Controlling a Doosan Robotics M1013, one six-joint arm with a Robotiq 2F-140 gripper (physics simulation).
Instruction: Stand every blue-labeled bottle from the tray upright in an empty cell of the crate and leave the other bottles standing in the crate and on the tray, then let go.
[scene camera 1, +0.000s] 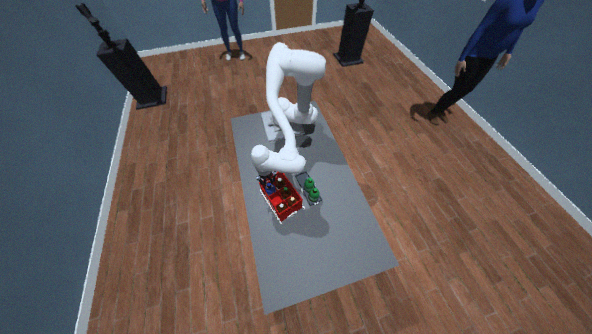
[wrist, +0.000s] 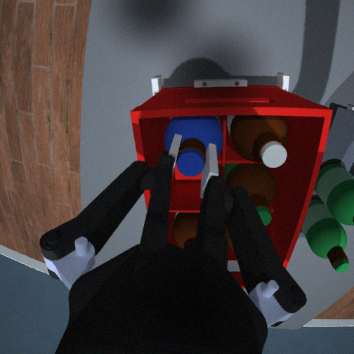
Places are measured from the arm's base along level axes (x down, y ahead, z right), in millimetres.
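Pixels of known places: gripper, fingertip midpoint: (scene camera 1: 269, 186).
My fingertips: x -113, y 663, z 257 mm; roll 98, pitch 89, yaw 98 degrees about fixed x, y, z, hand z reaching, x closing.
Observation:
For each thing: its middle in the pictures, then the offset to it from my fingertips. "spot": a spot on its surface instead. Level surfaces: height alone.
- red crate, body centre: (scene camera 1: 281, 195) dx +58, dy +70, dz -62 mm
- blue-labeled bottle, body centre: (scene camera 1: 270, 188) dx +43, dy +0, dz +0 mm
- white-capped brown bottle, body centre: (scene camera 1: 280, 183) dx +60, dy -24, dz -82 mm
- green-capped bottle, body centre: (scene camera 1: 286, 192) dx +60, dy +58, dz -104 mm
- dark tray, surface spot: (scene camera 1: 303, 177) spot: dx +140, dy -63, dz -280 mm
- grey mat, its level: dx +146 mm
The red crate (scene camera 1: 292, 210) (wrist: 230, 113) stands on the grey mat. The blue-labeled bottle (scene camera 1: 270, 188) (wrist: 193, 131) is upright within the crate's far-left cell in the wrist view; whether its base touches the floor is hidden. My gripper (scene camera 1: 267, 179) (wrist: 192, 149) is shut on its neck, under the blue cap. A white-capped brown bottle (scene camera 1: 280, 183) (wrist: 258, 135) stands beside it, and a green-capped bottle (scene camera 1: 285, 191) (wrist: 250, 182) in the cell nearer the wrist camera's bottom edge. Two green-labeled bottles (scene camera 1: 309, 183) (wrist: 326, 235) stand on the dark tray (scene camera 1: 303, 177) (wrist: 342, 135).
Two light-capped bottles (scene camera 1: 281, 206) (scene camera 1: 292, 200) stand at the crate's end away from the robot base. An empty cell (wrist: 189, 195) lies between the blue-labeled bottle and another brown bottle (wrist: 186, 230). The tray is close beside the crate. The grey mat (scene camera 1: 325, 260) lies under both.

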